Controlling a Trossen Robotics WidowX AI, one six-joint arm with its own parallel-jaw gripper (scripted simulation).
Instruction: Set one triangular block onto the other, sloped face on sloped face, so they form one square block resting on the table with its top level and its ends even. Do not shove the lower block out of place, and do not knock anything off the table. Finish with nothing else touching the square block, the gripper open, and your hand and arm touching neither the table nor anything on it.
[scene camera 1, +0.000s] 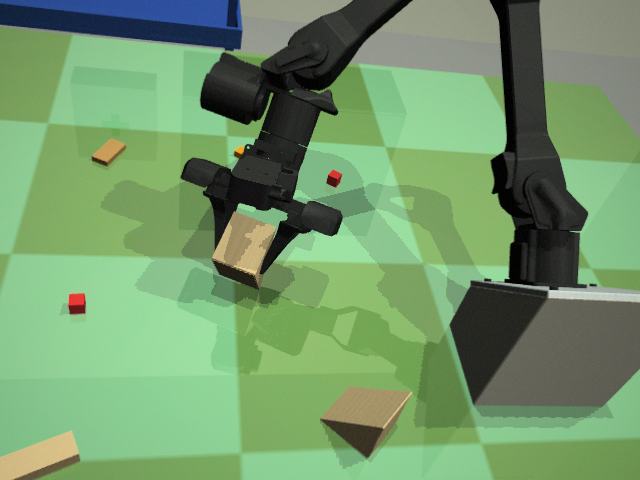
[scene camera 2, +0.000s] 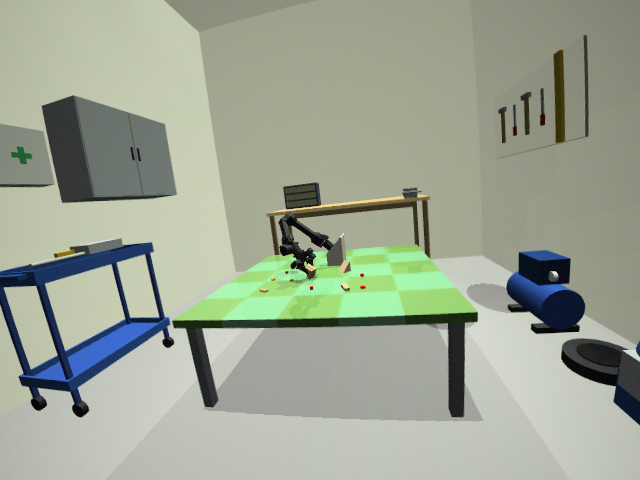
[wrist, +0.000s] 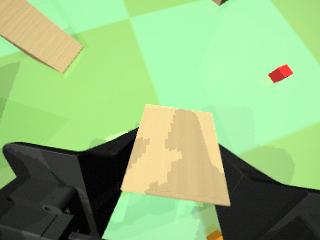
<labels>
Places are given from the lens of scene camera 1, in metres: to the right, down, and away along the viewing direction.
my gripper (scene camera 1: 239, 264): -0.10, 0.03, 0.74
triangular block (scene camera 1: 239, 255): -0.09, 0.02, 0.71
triangular block (scene camera 1: 362, 416): 0.04, 0.18, 0.63
</labels>
